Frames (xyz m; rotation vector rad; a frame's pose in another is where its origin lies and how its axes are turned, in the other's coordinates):
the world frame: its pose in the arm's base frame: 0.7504 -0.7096 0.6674 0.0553 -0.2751 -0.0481
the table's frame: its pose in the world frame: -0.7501 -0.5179 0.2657 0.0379 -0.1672 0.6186
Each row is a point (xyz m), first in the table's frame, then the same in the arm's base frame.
Working: the table's frame: its pose in the arm's base frame: -0.0638 -1.1976 0.6885 0.0019 -0.4503 0.5694

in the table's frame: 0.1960 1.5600 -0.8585
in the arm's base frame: -0.3770 0.3292 -0.1945
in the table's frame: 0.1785 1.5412 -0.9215
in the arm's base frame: -0.3544 0.3121 -0.2564
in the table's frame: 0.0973 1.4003 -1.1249
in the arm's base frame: -0.2581 0.1761 -0.4565
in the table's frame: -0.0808 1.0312 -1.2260
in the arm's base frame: -0.1573 -0.2158 -0.5766
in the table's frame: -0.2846 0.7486 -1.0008
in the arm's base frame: -0.2551 -0.5887 -0.4231
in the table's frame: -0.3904 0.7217 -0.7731
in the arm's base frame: -0.4139 -0.6948 -0.2579
